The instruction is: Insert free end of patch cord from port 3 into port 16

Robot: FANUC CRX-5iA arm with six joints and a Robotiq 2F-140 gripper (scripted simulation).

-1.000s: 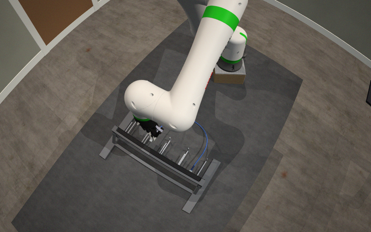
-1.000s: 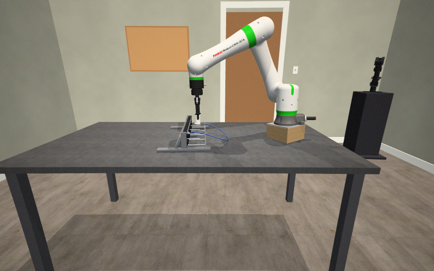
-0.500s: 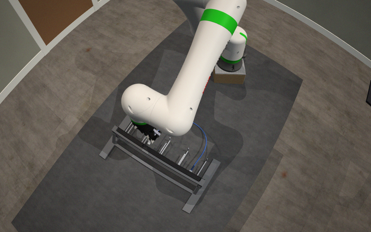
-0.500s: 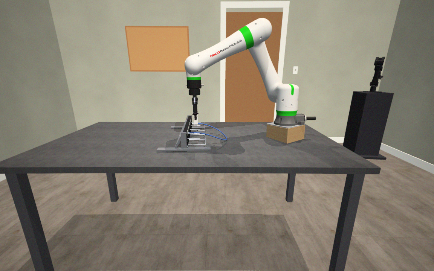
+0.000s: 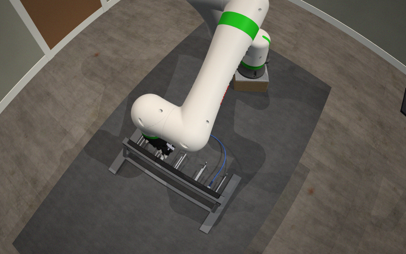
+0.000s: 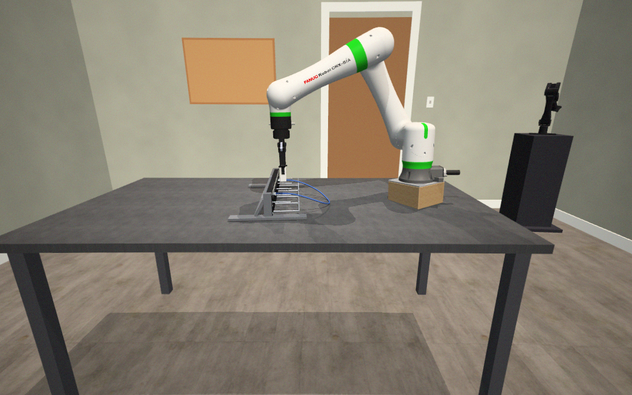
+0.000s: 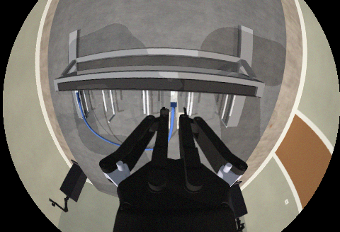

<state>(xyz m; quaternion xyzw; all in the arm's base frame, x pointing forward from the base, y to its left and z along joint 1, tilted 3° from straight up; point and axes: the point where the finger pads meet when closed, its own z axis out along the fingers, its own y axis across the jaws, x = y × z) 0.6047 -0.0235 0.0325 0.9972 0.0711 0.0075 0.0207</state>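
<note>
Right now my hand is 1 cm short of the plug and 3 cm above it.
</note>
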